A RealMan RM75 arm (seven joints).
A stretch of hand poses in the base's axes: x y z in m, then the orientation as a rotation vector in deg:
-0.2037 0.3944 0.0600 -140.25 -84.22 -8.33
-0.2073 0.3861 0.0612 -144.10 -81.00 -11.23
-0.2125 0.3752 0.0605 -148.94 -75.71 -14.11
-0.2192 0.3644 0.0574 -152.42 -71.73 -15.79
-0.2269 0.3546 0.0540 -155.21 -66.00 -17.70
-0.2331 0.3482 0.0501 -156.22 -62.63 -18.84
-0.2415 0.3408 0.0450 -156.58 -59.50 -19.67
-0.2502 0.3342 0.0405 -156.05 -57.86 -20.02
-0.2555 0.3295 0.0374 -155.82 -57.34 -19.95
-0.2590 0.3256 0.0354 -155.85 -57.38 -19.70
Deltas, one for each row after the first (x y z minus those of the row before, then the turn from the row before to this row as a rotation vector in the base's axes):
-0.0036 -0.0083 0.0012 -0.70 -2.12 -3.59
-0.0052 -0.0109 -0.0007 -0.80 -1.91 -5.07
-0.0067 -0.0108 -0.0031 -0.77 -1.15 -3.66
-0.0077 -0.0098 -0.0034 0.39 -0.77 -4.41
-0.0062 -0.0064 -0.0039 0.67 -0.34 -2.38
-0.0084 -0.0074 -0.0051 1.03 -0.05 -2.01
-0.0087 -0.0066 -0.0045 1.14 0.19 -0.82
-0.0053 -0.0047 -0.0031 0.39 0.19 -0.22
-0.0035 -0.0039 -0.0020 -0.07 0.15 0.04

